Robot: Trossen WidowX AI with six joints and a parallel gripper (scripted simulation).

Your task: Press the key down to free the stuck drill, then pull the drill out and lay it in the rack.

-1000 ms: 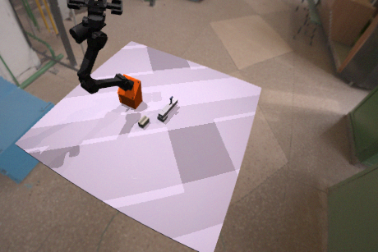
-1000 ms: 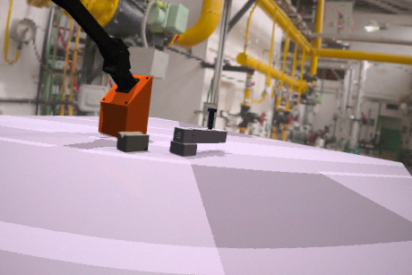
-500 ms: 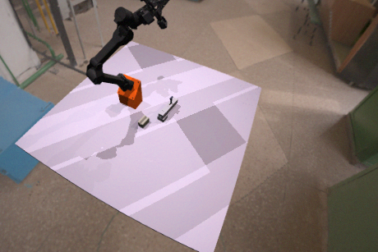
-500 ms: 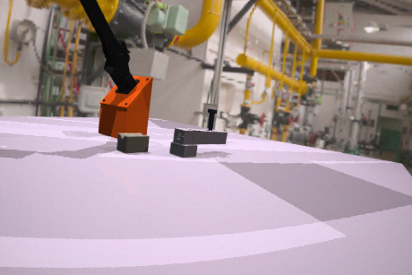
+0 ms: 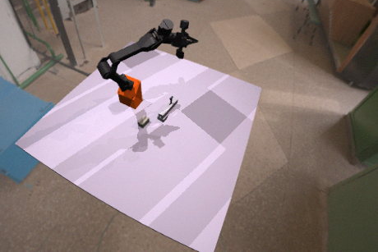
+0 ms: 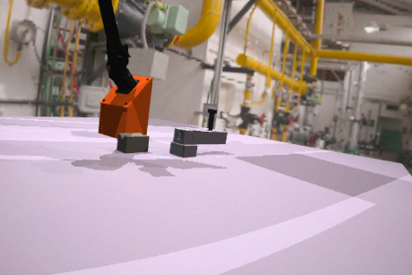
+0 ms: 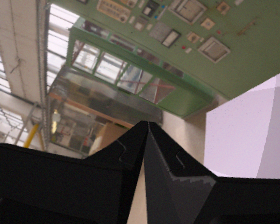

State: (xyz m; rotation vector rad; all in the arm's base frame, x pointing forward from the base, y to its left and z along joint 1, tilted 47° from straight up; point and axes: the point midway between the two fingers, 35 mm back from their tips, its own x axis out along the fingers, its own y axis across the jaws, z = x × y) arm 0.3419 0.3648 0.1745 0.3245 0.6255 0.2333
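The dark key is 45 cm below my gripper tip, 9 cm behind it and 7 cm to the right of it. The rest, counted from my gripper tip: drill: 49 cm below, 13 cm to the right, 10 cm behind; grey-tan box: 52 cm below, 26 cm to the right, 19 cm behind.
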